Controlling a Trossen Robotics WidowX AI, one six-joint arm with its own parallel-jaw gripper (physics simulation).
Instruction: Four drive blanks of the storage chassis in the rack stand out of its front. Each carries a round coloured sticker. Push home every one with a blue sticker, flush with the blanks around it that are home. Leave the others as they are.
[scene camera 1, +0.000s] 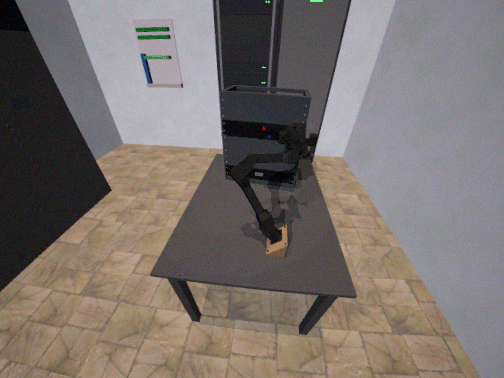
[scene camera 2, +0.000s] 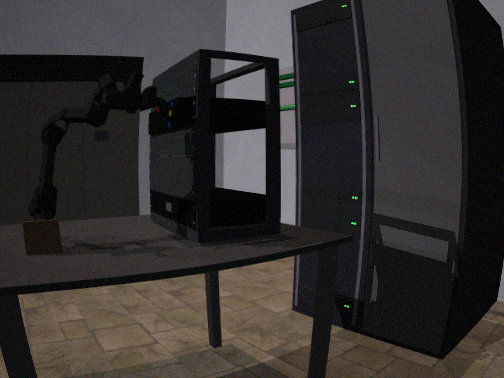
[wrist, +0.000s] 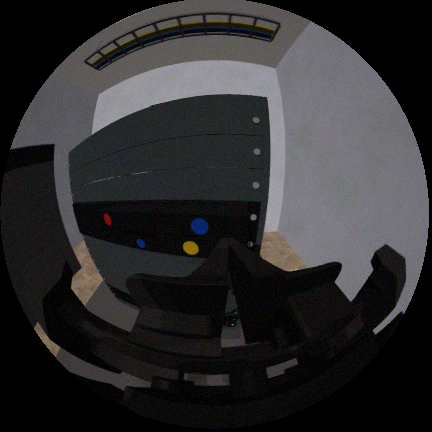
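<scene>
The chassis (scene camera 1: 241, 128) (scene camera 2: 188, 111) (wrist: 150, 209) is a black band across the rack. A red sticker (scene camera 1: 264, 128) (scene camera 2: 157, 109) (wrist: 107, 219) is in its upper row, left of an upper blue sticker (scene camera 2: 171, 104) (wrist: 199, 226). A yellow sticker (scene camera 2: 170, 113) (wrist: 190, 247) is below the upper blue one. A lower blue sticker (scene camera 1: 269, 136) (scene camera 2: 169, 124) (wrist: 141, 243) is to the yellow one's left; its blank looks about flush, though darkness blurs its edges. My gripper (scene camera 2: 161, 104) (wrist: 226, 242) is shut and empty, before the chassis's right part; contact cannot be told.
The rack (scene camera 1: 265, 107) (scene camera 2: 204, 150) (wrist: 200, 117) stands at the back of the table (scene camera 1: 210, 240) (scene camera 2: 110, 267). A lower black unit (scene camera 1: 242, 172) (scene camera 2: 180, 209) is near its bottom. The arm's brown base block (scene camera 1: 276, 248) (scene camera 2: 42, 237) is nearer the table's front. A tall cabinet (scene camera 1: 300, 55) (scene camera 2: 327, 160) stands behind.
</scene>
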